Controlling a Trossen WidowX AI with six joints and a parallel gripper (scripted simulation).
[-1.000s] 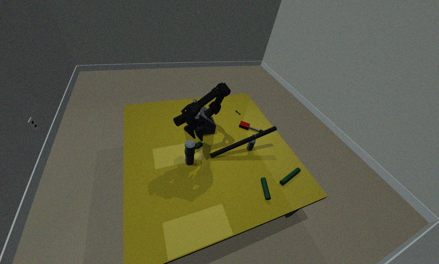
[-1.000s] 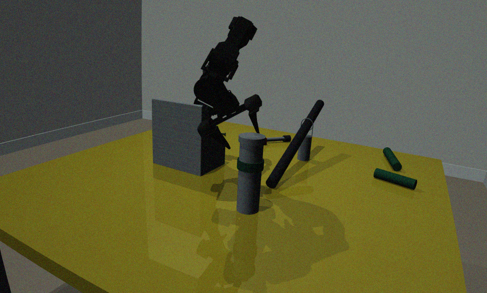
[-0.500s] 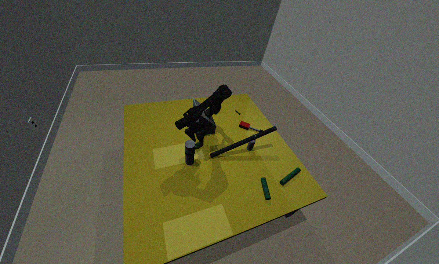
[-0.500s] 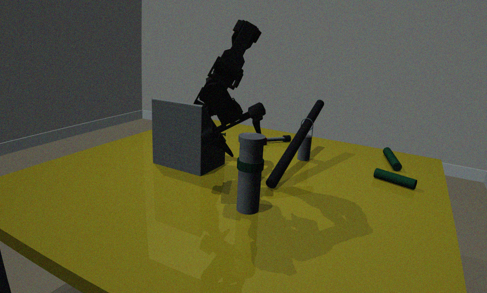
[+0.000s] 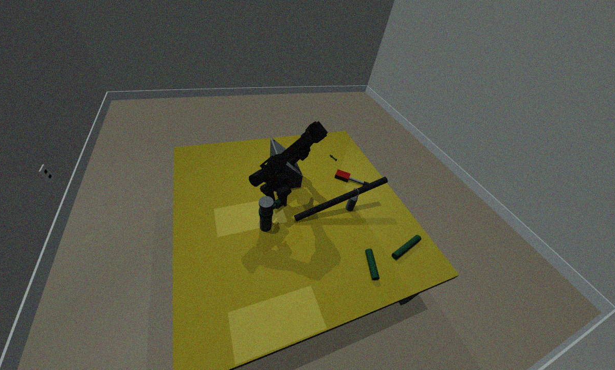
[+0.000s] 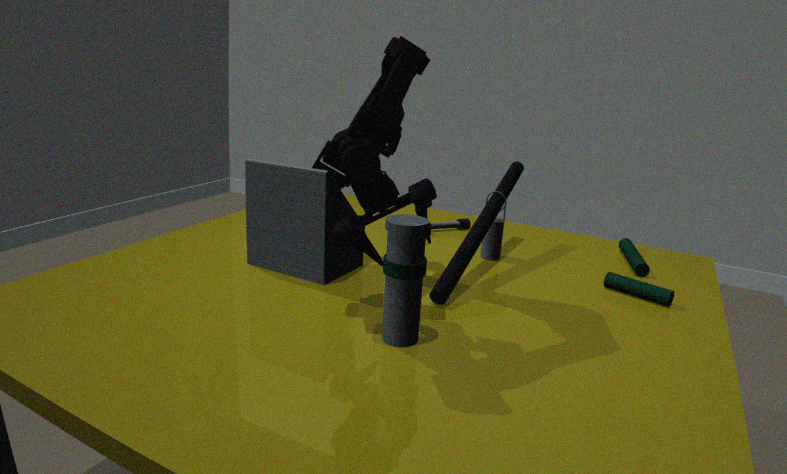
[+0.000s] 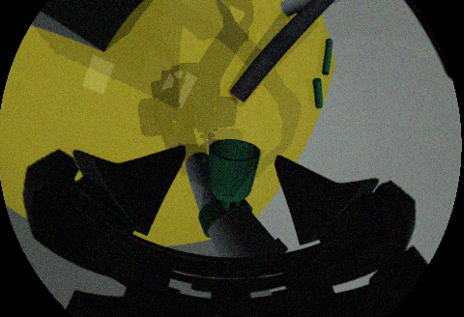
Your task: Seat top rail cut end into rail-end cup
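Right now my gripper tip is 2 cm to the left of the green rail-end cup, 1 cm below it and 1 cm short of it. The rest, counted from my gripper tip: red-handled tool 54 cm to the left, 22 cm behind, 10 cm below; then short post 42 cm to the left, 1 cm below, 1 cm behind.
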